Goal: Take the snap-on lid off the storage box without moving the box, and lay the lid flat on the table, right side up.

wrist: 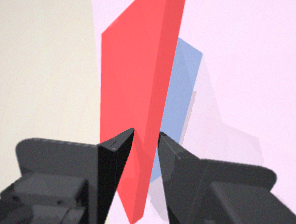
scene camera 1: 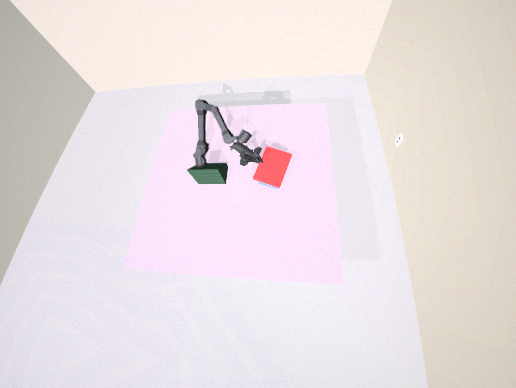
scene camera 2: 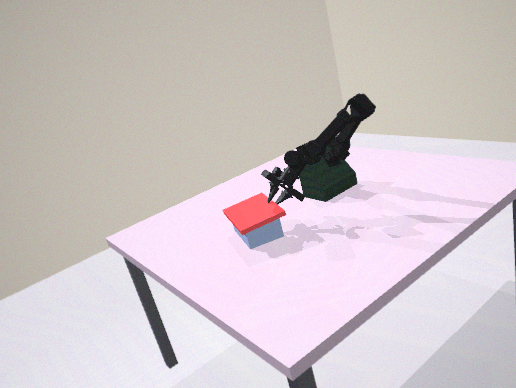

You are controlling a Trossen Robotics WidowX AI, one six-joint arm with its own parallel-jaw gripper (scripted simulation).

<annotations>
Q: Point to a light blue storage box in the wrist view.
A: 187,59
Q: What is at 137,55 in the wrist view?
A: A red lid.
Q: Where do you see a light blue storage box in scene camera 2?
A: At 273,230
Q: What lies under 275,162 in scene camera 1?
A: A red lid.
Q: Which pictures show the red lid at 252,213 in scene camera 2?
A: The wrist view, scene camera 1 and scene camera 2: all of them.
</annotations>
